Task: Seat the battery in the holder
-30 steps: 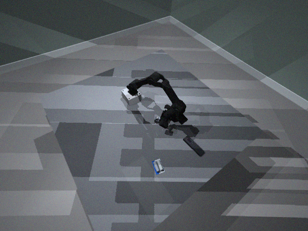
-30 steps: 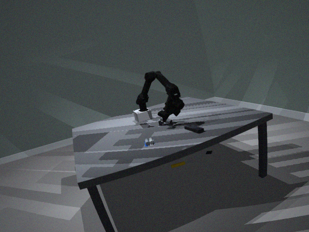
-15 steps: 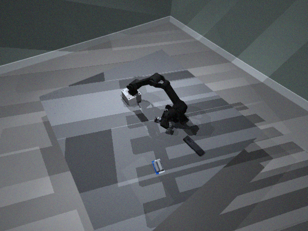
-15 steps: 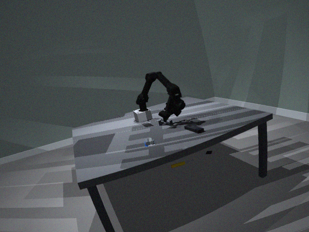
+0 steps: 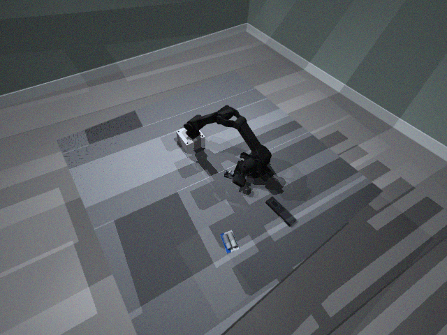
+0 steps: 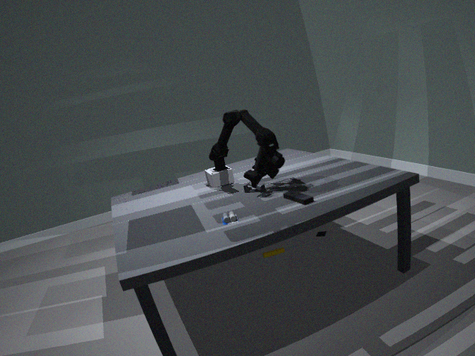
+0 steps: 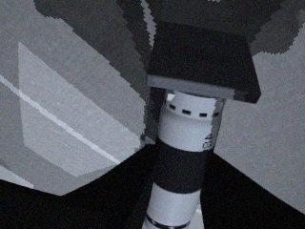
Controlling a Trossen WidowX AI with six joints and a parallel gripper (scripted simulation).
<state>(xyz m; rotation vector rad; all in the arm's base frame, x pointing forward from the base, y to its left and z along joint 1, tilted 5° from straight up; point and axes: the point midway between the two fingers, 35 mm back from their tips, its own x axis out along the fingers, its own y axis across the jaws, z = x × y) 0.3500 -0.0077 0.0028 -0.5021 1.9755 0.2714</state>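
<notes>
My gripper tip is now 1 cm below the battery. The rest, counted from my gripper tip: flat black block: 30 cm ahead, 1 cm to the left, 1 cm below.
</notes>
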